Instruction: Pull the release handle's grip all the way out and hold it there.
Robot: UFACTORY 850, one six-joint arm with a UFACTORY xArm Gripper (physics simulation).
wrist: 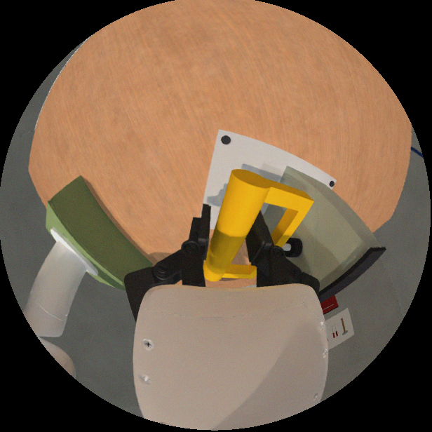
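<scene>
The yellow release handle (295,200) has a thick round grip (242,200), tilted in the wrist view with its near end lower left, and a squared frame on its right side. It stands over a pale mounting plate (237,147) beside a grey-green translucent-looking housing (335,235). My gripper (228,218) is partly open, with one black finger on each side of the grip. The fingers stand very close to the grip but are not clamped on it. The handle's lower end is near my gripper body. How the handle joins the housing is partly hidden.
A green block (100,235) with a pale cylindrical part (55,290) lies left. A black knob (295,247) is right of the fingers, and a black strip (355,270) edges the housing. A red card (329,304) and a white card (345,337) lie lower right. The wooden table (200,75) extends beyond.
</scene>
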